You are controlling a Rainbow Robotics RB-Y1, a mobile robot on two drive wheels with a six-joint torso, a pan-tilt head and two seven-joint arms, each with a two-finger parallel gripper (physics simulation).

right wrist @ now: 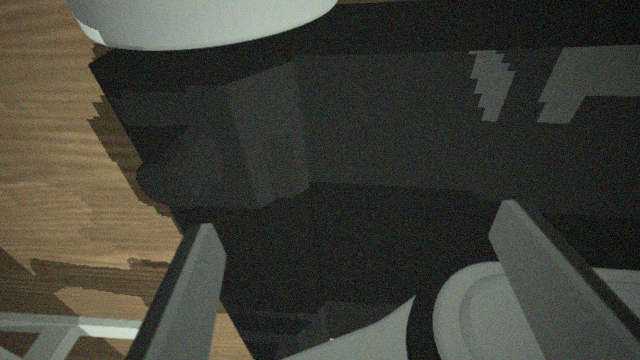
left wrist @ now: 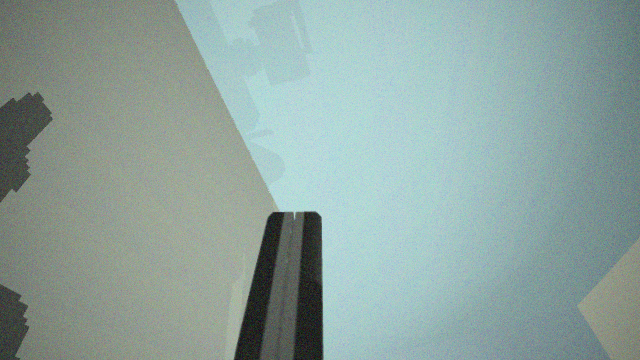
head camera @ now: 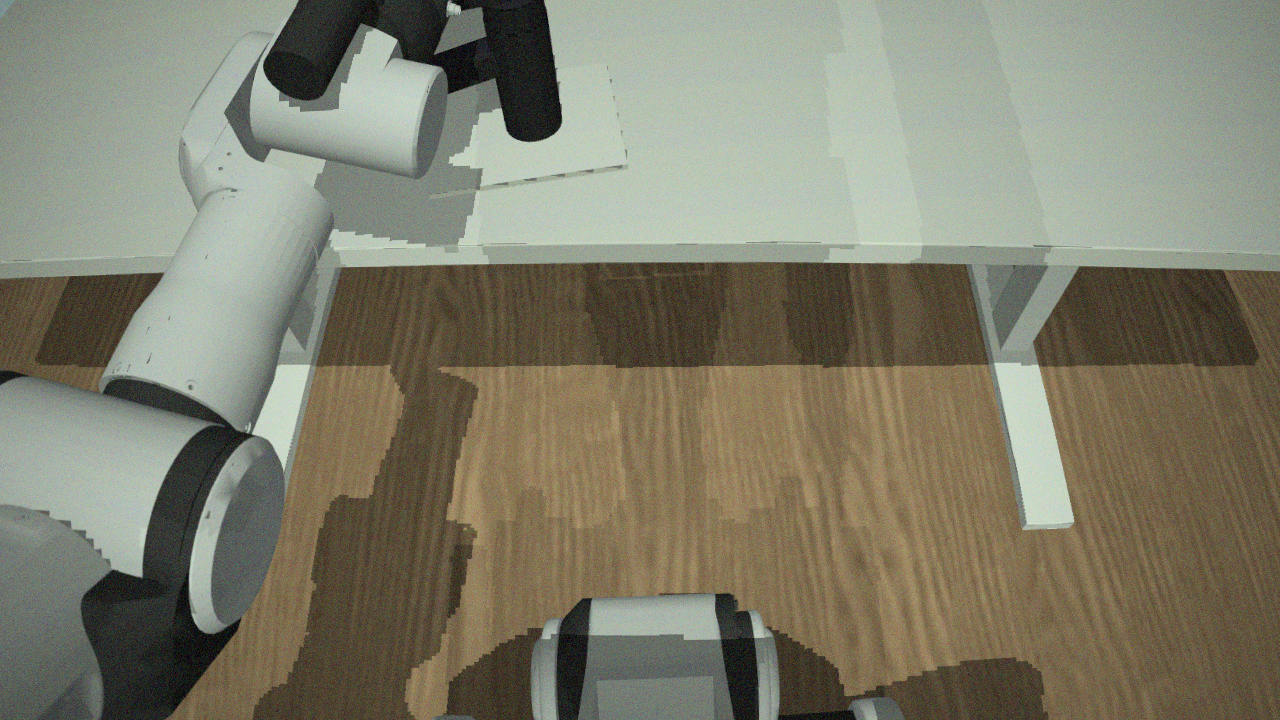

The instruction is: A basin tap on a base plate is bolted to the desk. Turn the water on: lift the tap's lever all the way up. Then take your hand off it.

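Places are measured from the robot's base along level axes (x ahead, y left, z up), in metres.
Pixels of known places: left gripper, fingertip midpoint: [left wrist: 296, 230]; right gripper, fingertip midpoint: [right wrist: 355, 228].
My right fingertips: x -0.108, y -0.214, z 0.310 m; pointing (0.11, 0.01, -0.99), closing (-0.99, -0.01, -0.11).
Ahead of a thing's pixels: the offset from my right fingertips to its top centre. "spot": to the spot under its first point. Level surfaces: height alone.
The tap's thick black cylinder @[spot: 0.481 m up, 0.566 m ahead, 0.290 m left] [head camera: 529, 80] stands out over the pale base plate @[spot: 0.416 m up, 0.571 m ahead, 0.256 m left] [head camera: 581, 134] at the upper left of the head view. The lever and its angle cannot be made out there, and the tap does not show clearly in the left wrist view. My left gripper [left wrist: 296, 230] is shut and empty, its fingertips together. In the head view its wrist is just left of the tap, and its fingers are partly hidden; contact with the lever cannot be judged. My right gripper [right wrist: 355, 228] is open and empty, away from the tap, over black robot parts.
The pale desk @[0.410 m up] [head camera: 733, 197] spans the top of the head view, its front edge running across. My left arm [head camera: 223, 286] reaches over that edge. A desk leg's foot [head camera: 1033, 447] stands on the wooden floor @[0.309 m down] [head camera: 716, 429]. Pale rounded robot parts [right wrist: 200, 20] lie near my right gripper.
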